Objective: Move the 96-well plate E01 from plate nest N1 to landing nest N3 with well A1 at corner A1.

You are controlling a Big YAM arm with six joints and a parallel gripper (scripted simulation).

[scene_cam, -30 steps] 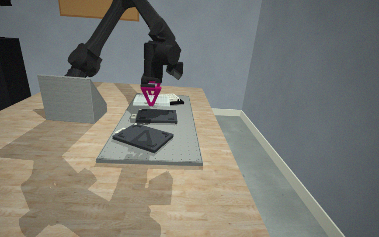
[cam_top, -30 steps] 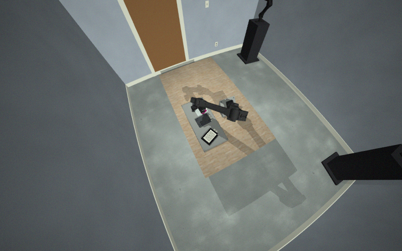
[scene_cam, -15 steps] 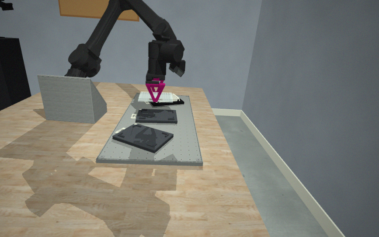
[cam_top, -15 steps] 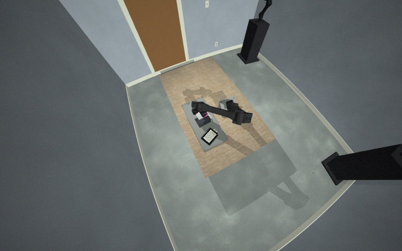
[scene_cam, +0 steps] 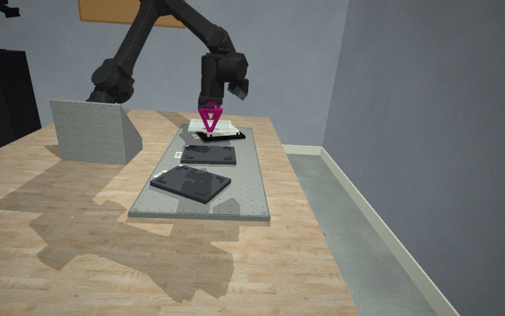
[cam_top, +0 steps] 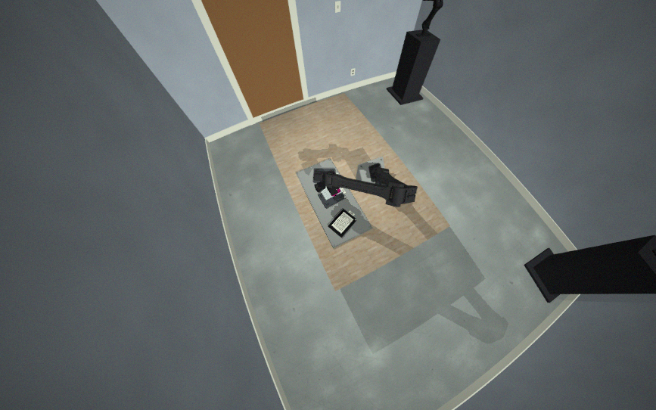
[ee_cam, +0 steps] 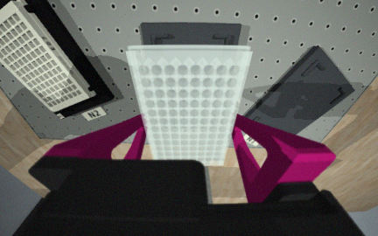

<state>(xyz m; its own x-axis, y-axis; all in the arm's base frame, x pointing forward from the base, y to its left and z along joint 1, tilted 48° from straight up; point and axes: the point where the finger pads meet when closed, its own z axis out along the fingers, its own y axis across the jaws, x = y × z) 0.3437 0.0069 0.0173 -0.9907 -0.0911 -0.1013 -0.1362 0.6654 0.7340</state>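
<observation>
My hand is 10 cm above the dark nest N3. Also, from my hand: dark plate nest N1: 19 cm to the right, 10 cm below, 2 cm behind; then N1 label: 15 cm to the right, 10 cm below, 10 cm behind; then N2 label: 17 cm to the left, 10 cm below, 8 cm behind.
</observation>
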